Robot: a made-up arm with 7 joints. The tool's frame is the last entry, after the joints. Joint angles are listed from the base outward.
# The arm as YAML. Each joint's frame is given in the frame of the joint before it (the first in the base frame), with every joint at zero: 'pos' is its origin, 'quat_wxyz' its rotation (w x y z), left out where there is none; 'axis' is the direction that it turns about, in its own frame. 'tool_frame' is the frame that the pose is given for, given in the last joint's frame.
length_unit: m
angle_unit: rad
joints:
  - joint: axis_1
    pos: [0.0, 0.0, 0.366]
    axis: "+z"
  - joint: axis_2
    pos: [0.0, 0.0, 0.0]
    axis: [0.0, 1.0, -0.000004]
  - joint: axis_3
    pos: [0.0, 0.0, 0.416]
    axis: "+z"
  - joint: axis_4
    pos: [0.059, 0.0, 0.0]
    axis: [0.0, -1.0, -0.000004]
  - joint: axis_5
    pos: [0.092, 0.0, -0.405]
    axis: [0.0, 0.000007, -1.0]
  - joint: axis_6
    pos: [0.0, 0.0, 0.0]
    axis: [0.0, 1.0, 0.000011]
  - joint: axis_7
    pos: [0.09, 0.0, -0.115]
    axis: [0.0, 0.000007, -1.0]
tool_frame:
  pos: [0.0, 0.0, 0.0]
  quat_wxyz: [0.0, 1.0, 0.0, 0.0]
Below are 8 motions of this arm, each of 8 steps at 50 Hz.
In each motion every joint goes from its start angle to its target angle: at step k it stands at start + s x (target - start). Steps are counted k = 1, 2, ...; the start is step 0. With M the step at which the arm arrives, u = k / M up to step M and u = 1 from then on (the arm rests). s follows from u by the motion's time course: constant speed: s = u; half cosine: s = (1 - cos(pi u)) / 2; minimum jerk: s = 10 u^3 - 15 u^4 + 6 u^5.
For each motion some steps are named. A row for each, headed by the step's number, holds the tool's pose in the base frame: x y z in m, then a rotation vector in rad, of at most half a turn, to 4 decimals.
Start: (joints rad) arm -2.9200 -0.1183 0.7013 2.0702 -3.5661 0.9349 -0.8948
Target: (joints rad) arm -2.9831 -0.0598 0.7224 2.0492 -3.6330 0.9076 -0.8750
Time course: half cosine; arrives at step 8
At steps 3, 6, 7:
3: -0.2032 -0.3731 1.1831 0.4280 -0.4627 2.8360
6: -0.2410 -0.3783 1.1672 0.3836 -0.5349 2.8018
7: -0.2485 -0.3791 1.1639 0.3746 -0.5490 2.7949

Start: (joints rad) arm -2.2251 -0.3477 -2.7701 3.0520 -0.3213 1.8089 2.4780
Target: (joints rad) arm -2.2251 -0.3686 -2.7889 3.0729 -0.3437 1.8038 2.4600
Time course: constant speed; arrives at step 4
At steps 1, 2, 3, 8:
1: 0.2576 0.3482 1.1411 -1.6392 1.5329 0.1478
2: 0.2607 0.3485 1.1401 -1.6346 1.5355 0.1375
3: 0.2638 0.3488 1.1392 -1.6300 1.5381 0.1272
8: 0.2668 0.3491 1.1382 -1.6254 1.5407 0.1168

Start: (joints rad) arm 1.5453 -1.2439 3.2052 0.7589 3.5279 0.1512 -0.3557
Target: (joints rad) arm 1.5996 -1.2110 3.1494 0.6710 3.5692 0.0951 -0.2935
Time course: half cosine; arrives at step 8
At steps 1, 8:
1: 0.0500 -0.1866 -0.0355 -2.0456 -2.0169 -0.3541
8: 0.0403 -0.1550 -0.0059 -2.0308 -1.8557 -0.3767

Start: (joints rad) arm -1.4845 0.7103 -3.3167 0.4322 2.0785 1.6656 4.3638
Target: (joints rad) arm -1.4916 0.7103 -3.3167 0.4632 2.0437 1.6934 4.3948
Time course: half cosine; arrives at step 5
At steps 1, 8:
1: -0.0608 0.2818 0.6667 -0.1434 -0.9497 -0.0679
8: -0.0612 0.2800 0.6800 -0.1069 -0.9694 -0.0436

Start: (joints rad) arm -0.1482 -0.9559 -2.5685 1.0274 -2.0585 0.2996 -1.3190
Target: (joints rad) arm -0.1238 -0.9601 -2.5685 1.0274 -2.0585 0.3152 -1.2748
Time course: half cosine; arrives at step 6
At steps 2, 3, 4, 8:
2: -0.4584 -0.2785 0.1149 2.8814 0.5101 -0.4192
3: -0.4568 -0.2811 0.1141 2.8837 0.5020 -0.4179
4: -0.4551 -0.2836 0.1133 2.8861 0.4938 -0.4167
8: -0.4535 -0.2861 0.1125 2.8884 0.4857 -0.4155

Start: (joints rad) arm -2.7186 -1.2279 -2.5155 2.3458 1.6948 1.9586 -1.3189
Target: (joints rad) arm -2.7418 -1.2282 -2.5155 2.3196 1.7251 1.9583 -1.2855
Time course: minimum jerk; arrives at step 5
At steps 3, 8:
3: 0.6303 0.5893 0.4796 -0.3020 -0.6887 -0.1198
8: 0.6339 0.5856 0.4773 -0.3066 -0.6735 -0.1140

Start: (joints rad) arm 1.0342 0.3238 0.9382 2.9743 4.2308 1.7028 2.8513
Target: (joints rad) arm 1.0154 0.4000 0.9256 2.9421 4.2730 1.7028 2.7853
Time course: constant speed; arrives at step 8
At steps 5, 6, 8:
5: 0.2732 0.3231 1.1842 -0.6339 1.7190 -0.6938
6: 0.2774 0.3314 1.1796 -0.6534 1.7188 -0.7072
8: 0.2858 0.3477 1.1702 -0.6926 1.7180 -0.7339

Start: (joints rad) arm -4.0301 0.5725 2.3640 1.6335 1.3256 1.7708 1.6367
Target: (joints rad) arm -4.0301 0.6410 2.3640 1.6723 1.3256 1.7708 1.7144
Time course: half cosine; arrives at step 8
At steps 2, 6, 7, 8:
2: -0.1482 -0.2576 1.0448 -0.3487 1.4503 -0.2966
6: -0.1732 -0.2238 1.0583 -0.3460 1.4232 -0.3108
7: -0.1771 -0.2185 1.0602 -0.3456 1.4190 -0.3129
8: -0.1785 -0.2166 1.0608 -0.3455 1.4175 -0.3136

